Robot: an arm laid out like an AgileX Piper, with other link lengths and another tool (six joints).
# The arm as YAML. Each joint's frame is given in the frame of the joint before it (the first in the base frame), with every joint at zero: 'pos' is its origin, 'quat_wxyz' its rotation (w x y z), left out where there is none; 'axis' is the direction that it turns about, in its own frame. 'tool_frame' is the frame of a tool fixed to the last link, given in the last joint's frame.
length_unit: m
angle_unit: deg
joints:
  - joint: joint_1
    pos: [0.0, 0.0, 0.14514]
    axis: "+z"
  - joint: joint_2
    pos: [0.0, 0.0, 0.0]
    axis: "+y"
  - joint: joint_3
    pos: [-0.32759, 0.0, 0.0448]
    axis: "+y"
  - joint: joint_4
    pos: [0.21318, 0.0, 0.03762]
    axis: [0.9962, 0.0, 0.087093]
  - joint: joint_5
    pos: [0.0, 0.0, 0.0]
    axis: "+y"
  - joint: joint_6
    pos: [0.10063, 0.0, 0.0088]
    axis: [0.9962, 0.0, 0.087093]
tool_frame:
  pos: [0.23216, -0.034, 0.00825]
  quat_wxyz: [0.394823, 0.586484, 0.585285, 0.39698]
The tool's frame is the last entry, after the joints.
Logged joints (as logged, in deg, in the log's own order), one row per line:
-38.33, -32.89, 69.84, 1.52, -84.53, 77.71
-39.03, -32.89, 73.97, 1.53, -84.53, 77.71
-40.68, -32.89, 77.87, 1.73, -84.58, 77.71
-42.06, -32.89, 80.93, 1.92, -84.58, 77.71
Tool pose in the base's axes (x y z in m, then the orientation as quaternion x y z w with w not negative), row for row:
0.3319, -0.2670, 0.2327, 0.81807, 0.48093, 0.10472, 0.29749
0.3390, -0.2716, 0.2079, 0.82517, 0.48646, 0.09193, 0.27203
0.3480, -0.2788, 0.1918, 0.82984, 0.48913, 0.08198, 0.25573
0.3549, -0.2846, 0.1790, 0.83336, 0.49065, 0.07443, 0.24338
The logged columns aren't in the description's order. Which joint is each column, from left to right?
Columns, left to right: joint_3, joint_1, joint_2, joint_5, joint_4, joint_6.
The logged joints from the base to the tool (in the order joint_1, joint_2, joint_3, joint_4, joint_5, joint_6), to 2 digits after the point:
-32.89, 69.84, -38.33, -84.53, 1.52, 77.71
-32.89, 73.97, -39.03, -84.53, 1.53, 77.71
-32.89, 77.87, -40.68, -84.58, 1.73, 77.71
-32.89, 80.93, -42.06, -84.58, 1.92, 77.71

